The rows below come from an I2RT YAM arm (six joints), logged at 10 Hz.
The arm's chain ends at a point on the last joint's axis. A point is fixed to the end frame.
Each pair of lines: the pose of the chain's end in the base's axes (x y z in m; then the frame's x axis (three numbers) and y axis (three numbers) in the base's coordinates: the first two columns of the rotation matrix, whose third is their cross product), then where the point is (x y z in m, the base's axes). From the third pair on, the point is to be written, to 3 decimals.
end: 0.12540, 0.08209, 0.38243, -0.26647, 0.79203, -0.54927, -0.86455, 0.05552, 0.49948
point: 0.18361 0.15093 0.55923
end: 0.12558, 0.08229, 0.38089, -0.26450, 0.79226, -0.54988, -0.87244, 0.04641, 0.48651
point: 0.18055 0.15082 0.55884
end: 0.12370, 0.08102, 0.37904, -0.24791, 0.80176, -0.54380, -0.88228, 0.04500, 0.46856
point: 0.175 0.147 0.559
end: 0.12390, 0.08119, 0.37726, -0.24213, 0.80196, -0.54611, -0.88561, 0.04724, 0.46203
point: 0.174 0.147 0.558
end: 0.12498, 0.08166, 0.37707, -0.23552, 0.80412, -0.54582, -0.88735, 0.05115, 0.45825
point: 0.175 0.147 0.558
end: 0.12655, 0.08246, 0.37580, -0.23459, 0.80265, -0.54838, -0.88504, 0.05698, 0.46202
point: 0.178 0.148 0.556
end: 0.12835, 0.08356, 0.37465, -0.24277, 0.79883, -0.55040, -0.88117, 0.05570, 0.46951
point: 0.181 0.150 0.554
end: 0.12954, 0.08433, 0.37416, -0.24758, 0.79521, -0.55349, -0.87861, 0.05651, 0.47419
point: 0.183 0.152 0.553
